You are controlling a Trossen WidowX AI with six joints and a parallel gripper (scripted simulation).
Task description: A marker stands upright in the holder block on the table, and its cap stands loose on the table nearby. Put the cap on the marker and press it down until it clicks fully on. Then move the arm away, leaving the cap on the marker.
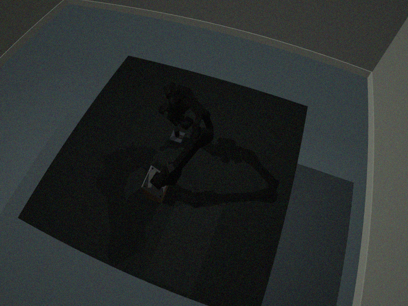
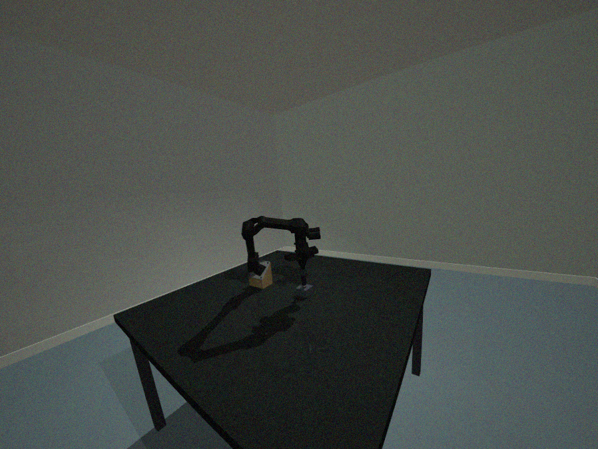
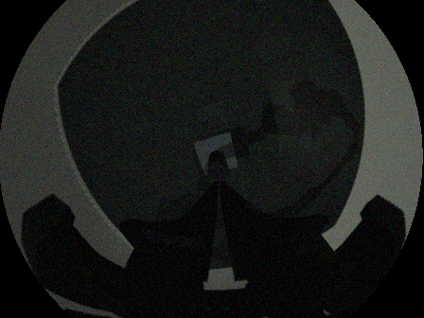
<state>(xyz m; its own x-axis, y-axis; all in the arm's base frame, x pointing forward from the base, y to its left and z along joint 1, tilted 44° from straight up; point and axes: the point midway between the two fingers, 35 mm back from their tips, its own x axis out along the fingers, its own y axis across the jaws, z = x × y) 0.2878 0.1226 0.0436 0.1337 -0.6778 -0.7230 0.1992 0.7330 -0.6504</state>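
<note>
Right now my gripper tip is 6 cm above the dark marker cap.
</note>
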